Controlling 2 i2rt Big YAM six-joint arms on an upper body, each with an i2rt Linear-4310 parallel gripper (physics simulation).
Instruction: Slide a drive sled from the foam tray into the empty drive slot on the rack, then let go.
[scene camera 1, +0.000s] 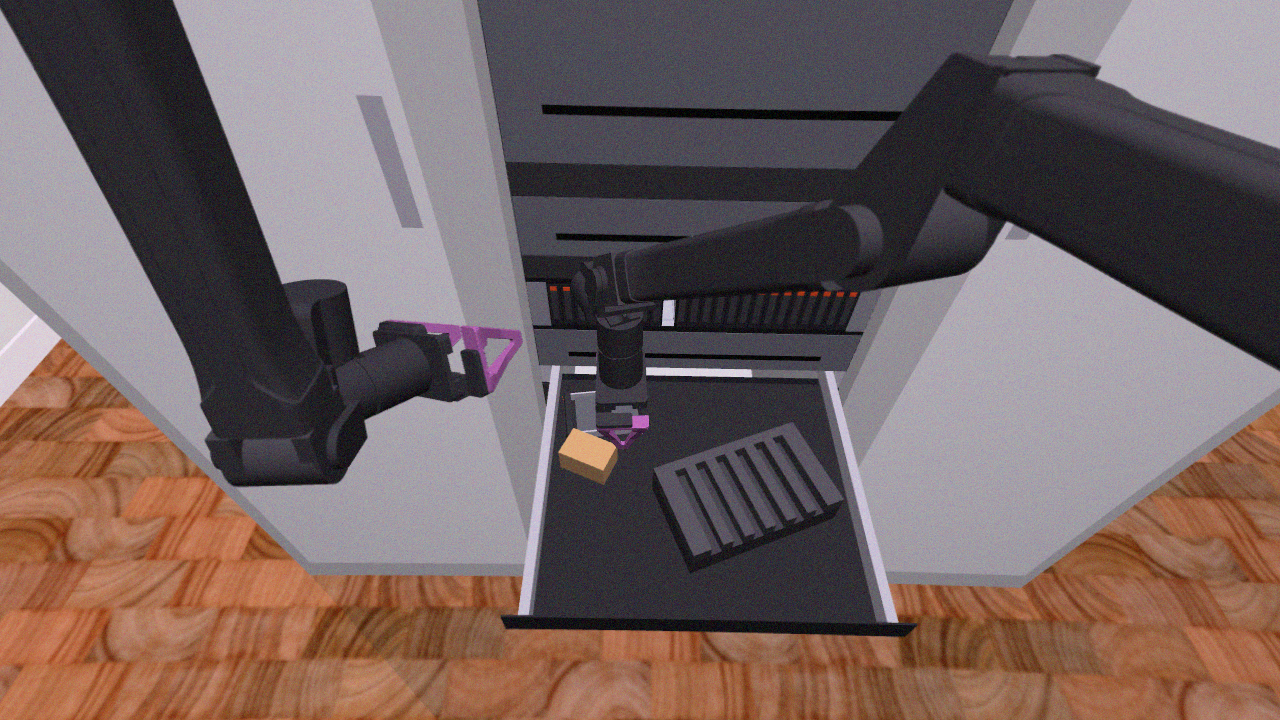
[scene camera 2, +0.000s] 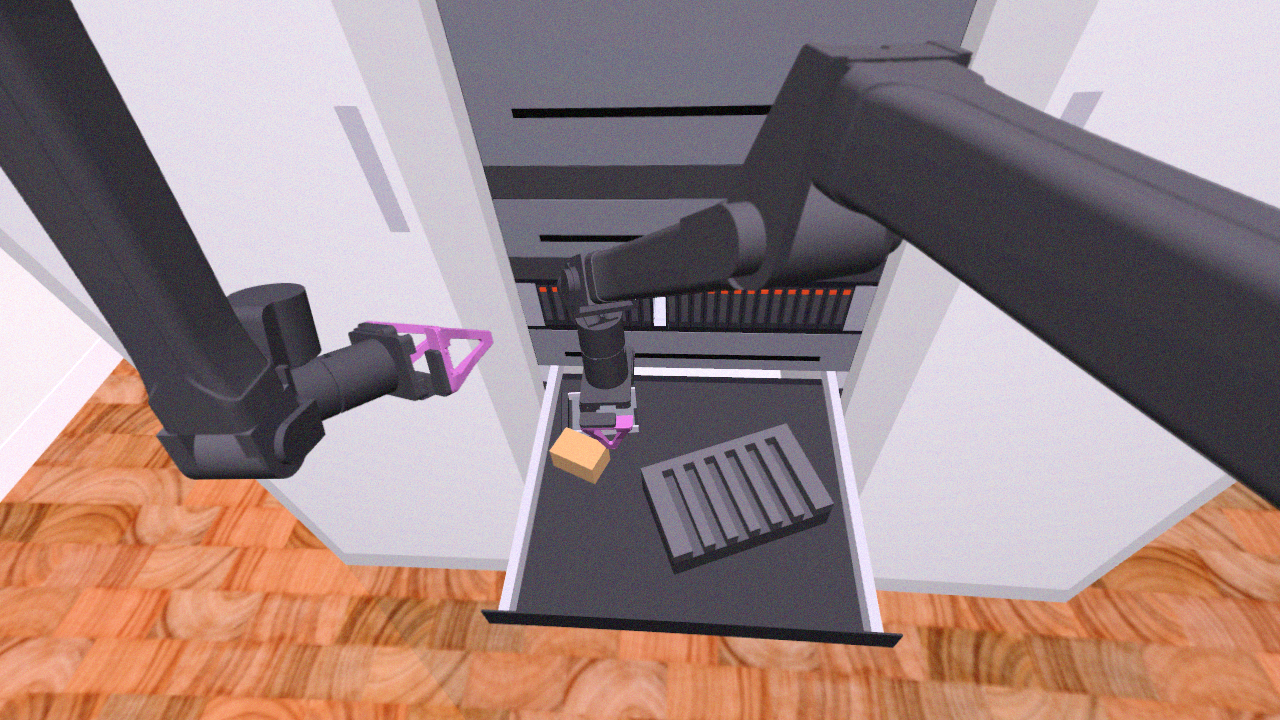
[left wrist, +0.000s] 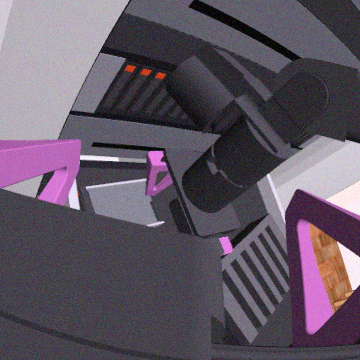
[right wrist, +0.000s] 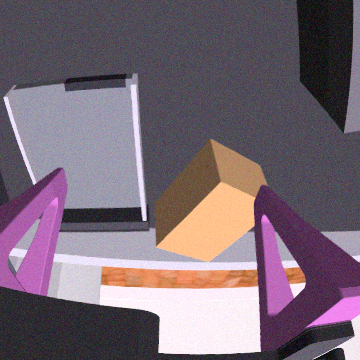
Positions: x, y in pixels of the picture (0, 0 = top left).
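The grey drive sled (scene camera 1: 584, 401) and the ribbed foam tray (scene camera 1: 720, 503) are 0.27 m apart, spot to spot. My left gripper (scene camera 1: 489, 333) is 0.69 m from the lens, and of the things named here it's the nearest to the lens. The tray's 0.84 m from the lens, and there's a tan block (scene camera 1: 584, 454) that's 0.87 m from the lens. My right gripper (scene camera 1: 622, 421) is 0.88 m from the lens, and the sled is 0.96 m from the lens.
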